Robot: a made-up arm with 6 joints. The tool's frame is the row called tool. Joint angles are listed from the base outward.
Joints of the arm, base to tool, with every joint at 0 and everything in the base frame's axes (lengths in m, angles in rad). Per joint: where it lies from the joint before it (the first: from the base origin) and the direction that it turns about. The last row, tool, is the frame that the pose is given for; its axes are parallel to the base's.
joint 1: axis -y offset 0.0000 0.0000 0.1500
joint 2: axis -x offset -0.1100 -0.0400 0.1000
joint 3: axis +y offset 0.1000 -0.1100 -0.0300
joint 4: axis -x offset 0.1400 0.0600 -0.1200
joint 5: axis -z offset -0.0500 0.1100 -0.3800
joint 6: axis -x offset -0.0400 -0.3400 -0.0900
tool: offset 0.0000 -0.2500 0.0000
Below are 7 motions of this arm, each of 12 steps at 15 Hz.
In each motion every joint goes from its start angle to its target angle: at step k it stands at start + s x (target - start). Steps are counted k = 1, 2, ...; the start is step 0. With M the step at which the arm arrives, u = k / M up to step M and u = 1 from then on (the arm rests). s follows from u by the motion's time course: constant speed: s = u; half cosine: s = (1 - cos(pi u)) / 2; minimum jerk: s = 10 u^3 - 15 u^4 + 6 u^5.
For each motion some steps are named. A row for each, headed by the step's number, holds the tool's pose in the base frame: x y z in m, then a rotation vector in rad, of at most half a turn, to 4 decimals.
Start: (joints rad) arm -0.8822 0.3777 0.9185 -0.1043 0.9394 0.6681
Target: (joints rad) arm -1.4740 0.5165 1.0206 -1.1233 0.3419 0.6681
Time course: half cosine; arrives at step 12
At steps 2, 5, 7, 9, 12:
2: -0.2421 -0.2212 0.7114 -1.5894 1.8582 -0.2513
5: -0.2076 -0.2067 0.7246 -1.3075 2.1617 -0.2710
7: -0.1956 -0.1744 0.7299 -1.0643 2.3500 -0.3612
9: -0.1934 -0.1310 0.7283 -0.8692 2.4535 -0.4872
12: -0.1949 -0.0963 0.7224 -0.7565 2.4896 -0.5885

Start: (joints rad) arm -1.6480 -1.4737 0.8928 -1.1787 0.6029 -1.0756
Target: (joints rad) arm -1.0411 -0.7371 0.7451 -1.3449 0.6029 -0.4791
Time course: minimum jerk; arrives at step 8
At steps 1, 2, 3, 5, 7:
1: 0.6029 0.2671 0.7234 -0.5827 -0.6482 1.8355
2: 0.5481 0.2975 0.7546 -0.6529 -0.7402 1.8712
3: 0.4299 0.3517 0.8023 -0.7942 -0.9224 1.9354
5: 0.0818 0.4504 0.8243 -1.1792 -1.4062 2.0701
7: -0.1164 0.4739 0.7648 -1.4047 -1.6872 2.1305

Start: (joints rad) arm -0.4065 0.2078 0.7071 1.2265 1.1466 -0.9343
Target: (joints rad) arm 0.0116 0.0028 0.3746 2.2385 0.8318 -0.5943
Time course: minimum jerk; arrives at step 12
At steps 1, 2, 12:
1: -0.3508 -0.7282 0.5544 -0.6771 0.0146 -0.2318
2: -0.3367 -0.7310 0.5544 -0.6917 -0.0026 -0.2101
12: -0.1746 -0.4258 0.7511 -1.5050 -0.6281 0.1350

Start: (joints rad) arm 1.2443 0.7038 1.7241 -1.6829 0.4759 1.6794
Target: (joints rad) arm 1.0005 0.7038 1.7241 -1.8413 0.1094 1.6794
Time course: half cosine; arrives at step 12
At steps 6, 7, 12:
6: -0.1149 0.1437 -0.0764 0.0878 0.8228 -0.7067
7: -0.1117 0.1379 -0.0809 0.0774 0.8003 -0.7170
12: -0.1019 0.1197 -0.0933 0.0449 0.7361 -0.7484

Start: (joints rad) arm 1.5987 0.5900 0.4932 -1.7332 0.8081 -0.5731
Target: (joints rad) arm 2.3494 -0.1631 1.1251 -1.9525 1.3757 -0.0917
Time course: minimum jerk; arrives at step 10
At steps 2, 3, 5, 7, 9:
2: 0.2846 0.4238 -0.2642 2.1245 -0.6028 0.0703
3: 0.2112 0.4710 -0.2582 2.1545 -0.4713 0.0733
5: -0.0490 0.5102 -0.2806 2.0926 -0.0197 0.1249
7: -0.2705 0.3816 -0.3497 1.8043 0.3777 0.1928
9: -0.3396 0.2807 -0.3791 1.6150 0.5188 0.2112

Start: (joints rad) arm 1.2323 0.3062 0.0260 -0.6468 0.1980 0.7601
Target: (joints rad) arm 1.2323 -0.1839 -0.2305 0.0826 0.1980 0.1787
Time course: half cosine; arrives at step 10
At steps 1, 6, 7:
1: 0.3920 -0.4059 -0.0664 -0.2479 -1.0887 -0.3982
6: 0.4801 -0.4544 -0.0095 -0.0308 -1.3097 -0.2932
7: 0.4945 -0.4624 0.0018 0.0233 -1.3561 -0.2752

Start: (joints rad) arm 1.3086 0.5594 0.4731 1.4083 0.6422 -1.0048
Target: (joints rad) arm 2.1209 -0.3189 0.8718 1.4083 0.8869 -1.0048
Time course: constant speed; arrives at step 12
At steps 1, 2, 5, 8, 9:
1: -0.5642 -0.6714 0.0460 -0.7062 -1.4268 -0.7218
2: -0.5133 -0.6985 -0.0028 -0.6222 -1.4872 -0.7058
5: -0.3330 -0.7614 -0.1079 -0.3847 -1.6681 -0.6207
8: -0.1310 -0.7958 -0.1431 -0.1761 -1.8464 -0.4821
9: -0.0635 -0.8010 -0.1387 -0.1145 -1.9046 -0.4246

